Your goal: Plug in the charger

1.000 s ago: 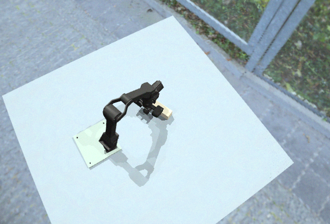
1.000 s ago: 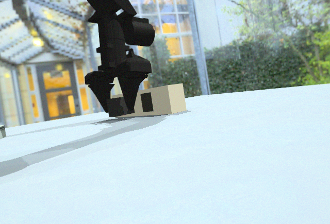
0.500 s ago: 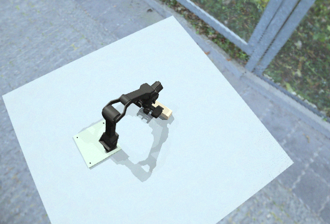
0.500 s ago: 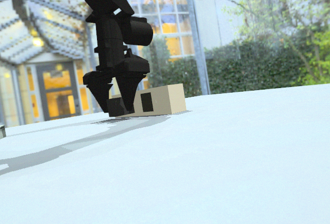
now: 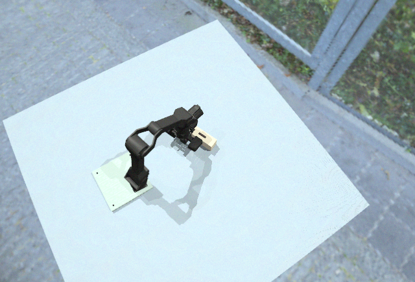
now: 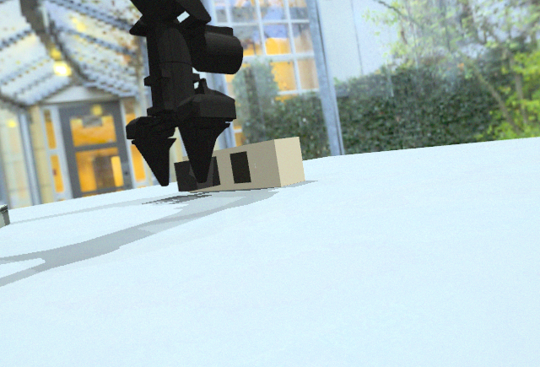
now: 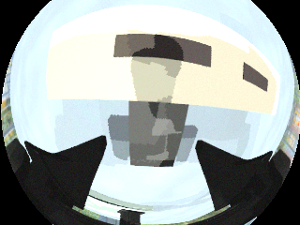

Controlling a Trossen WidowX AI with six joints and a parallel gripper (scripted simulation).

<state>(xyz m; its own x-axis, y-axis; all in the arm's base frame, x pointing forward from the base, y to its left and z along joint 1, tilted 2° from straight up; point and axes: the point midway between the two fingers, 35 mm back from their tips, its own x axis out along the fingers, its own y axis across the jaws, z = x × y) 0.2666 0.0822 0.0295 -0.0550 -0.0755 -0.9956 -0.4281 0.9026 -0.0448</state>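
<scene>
The black charger is 40 mm ahead of my gripper tip, 20 mm to the left of it and 10 mm above it.
</scene>
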